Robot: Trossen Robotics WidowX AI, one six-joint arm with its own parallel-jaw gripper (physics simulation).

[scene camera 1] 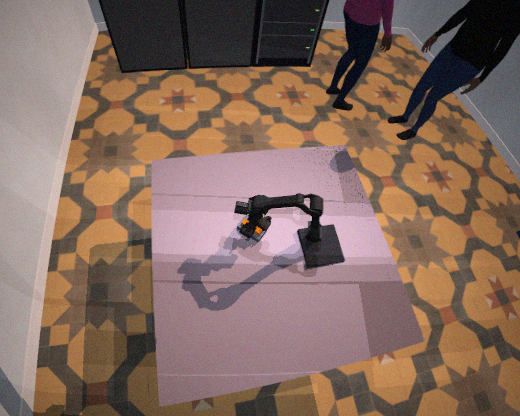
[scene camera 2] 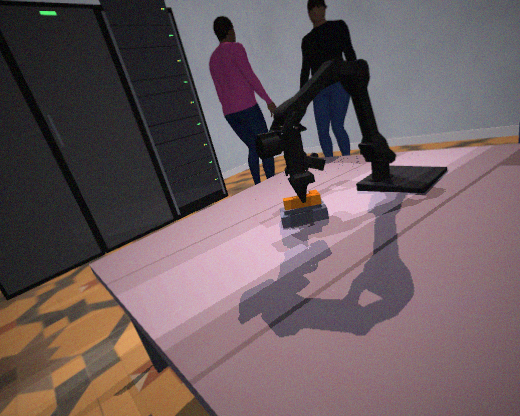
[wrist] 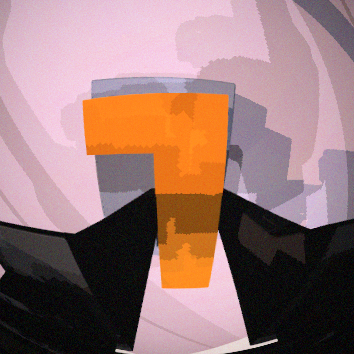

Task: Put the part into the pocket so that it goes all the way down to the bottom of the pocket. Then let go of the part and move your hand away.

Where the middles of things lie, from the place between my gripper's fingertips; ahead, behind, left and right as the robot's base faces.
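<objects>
Grey pocket block (wrist: pixel 121 177): from my hand 1 cm behind, 2 cm to the right, 4 cm below. Orange L-shaped part (wrist: pixel 186 132): 1 cm behind my hand.
</objects>
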